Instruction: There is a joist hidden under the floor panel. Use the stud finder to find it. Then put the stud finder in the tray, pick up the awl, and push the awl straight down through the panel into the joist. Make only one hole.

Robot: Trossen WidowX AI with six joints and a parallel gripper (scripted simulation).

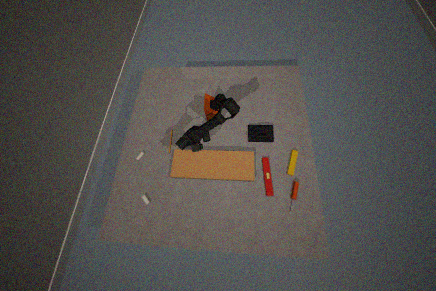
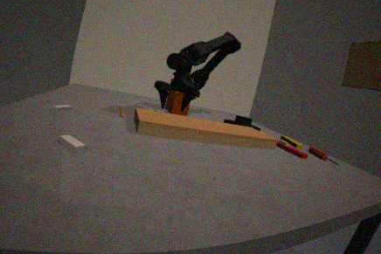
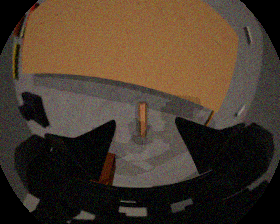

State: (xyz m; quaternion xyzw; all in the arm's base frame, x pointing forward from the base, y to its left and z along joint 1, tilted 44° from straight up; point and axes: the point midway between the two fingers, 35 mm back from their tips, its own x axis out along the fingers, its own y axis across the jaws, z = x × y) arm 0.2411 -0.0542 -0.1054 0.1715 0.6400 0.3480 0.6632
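Right now the awl is 6 cm behind my gripper tip, 1 cm to the right of it and 4 cm below it. Round my gripper tip: dark stud finder 7 cm behind, 41 cm to the left; then thin orange pencil 3 cm behind, 20 cm to the right, 5 cm below; then black tray 7 cm behind, 42 cm to the left, 4 cm below.
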